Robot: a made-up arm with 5 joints.
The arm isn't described. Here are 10 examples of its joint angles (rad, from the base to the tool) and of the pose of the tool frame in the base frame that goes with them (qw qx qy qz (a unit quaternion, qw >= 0); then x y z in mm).
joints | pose
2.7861 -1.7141 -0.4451 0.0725 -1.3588 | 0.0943 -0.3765 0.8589 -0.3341 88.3 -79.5 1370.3
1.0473 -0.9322 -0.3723 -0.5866 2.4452 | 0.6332 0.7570 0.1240 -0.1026 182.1 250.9 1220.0
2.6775 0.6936 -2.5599 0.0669 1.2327 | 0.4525 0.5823 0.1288 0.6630 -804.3 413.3 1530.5
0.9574 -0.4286 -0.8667 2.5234 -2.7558 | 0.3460 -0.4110 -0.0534 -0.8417 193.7 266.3 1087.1
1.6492 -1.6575 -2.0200 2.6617 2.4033 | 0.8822 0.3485 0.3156 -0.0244 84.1 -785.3 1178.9
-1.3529 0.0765 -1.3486 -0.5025 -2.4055 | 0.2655 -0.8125 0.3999 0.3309 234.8 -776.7 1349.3
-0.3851 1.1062 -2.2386 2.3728 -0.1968 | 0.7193 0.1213 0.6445 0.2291 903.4 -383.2 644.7
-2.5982 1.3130 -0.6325 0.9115 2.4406 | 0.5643 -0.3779 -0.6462 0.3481 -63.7 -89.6 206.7
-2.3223 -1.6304 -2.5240 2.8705 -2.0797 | 0.6145 -0.5274 0.5840 0.0563 668.2 600.5 1027.9
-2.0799 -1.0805 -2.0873 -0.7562 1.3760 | 0.0643 -0.5506 -0.8202 0.1414 375.0 630.4 1616.5
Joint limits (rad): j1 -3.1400..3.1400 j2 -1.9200..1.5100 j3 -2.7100..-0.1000 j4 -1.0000..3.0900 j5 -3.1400..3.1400
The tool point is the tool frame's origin. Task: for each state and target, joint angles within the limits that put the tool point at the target. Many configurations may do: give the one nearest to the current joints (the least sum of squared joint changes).
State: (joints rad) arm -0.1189 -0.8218 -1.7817 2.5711 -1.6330
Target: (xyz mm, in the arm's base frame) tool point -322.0 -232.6 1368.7
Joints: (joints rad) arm 0.6155 -1.4045 -1.6049 2.8106 -1.6092
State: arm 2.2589 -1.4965 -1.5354 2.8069 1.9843
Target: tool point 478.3 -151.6 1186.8
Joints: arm 2.8526 -1.7532 -1.2424 2.8556 1.9462
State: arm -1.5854 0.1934 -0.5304 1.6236 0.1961
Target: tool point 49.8 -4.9 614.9
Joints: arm -2.1867 0.8151 -0.1000 2.1940 -0.4412
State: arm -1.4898 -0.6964 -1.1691 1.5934 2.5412
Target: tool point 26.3 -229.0 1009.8
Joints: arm -1.6284 -0.9998 -0.4594 1.9222 2.5191
